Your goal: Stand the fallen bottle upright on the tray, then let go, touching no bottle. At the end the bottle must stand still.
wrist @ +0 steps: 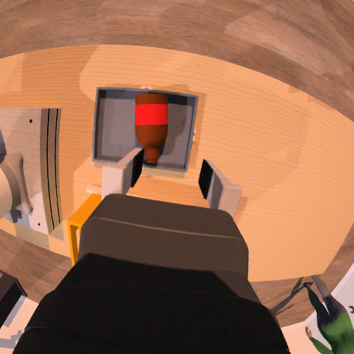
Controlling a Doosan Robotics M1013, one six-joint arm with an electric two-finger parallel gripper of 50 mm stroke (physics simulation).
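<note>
A brown bottle (152,132) with a red label lies on its side in the grey tray (111,145). Its base is at the tray's far wall and its neck points toward the near wall, toward the gripper. My gripper (171,165) is open and empty. Its fingers stand apart at the near side of the tray in the view, the left fingertip close beside the bottle's neck in the picture and the right one beyond the tray's right corner. How high the fingers are above the tray is hard to tell.
The tray stands on a wooden table (260,150). A metal plate (20,130) with the robot's base lies at the left. A yellow-orange frame (84,215) stands at the lower left, partly hidden by the gripper body. A figure in green (334,327) shows at the lower right.
</note>
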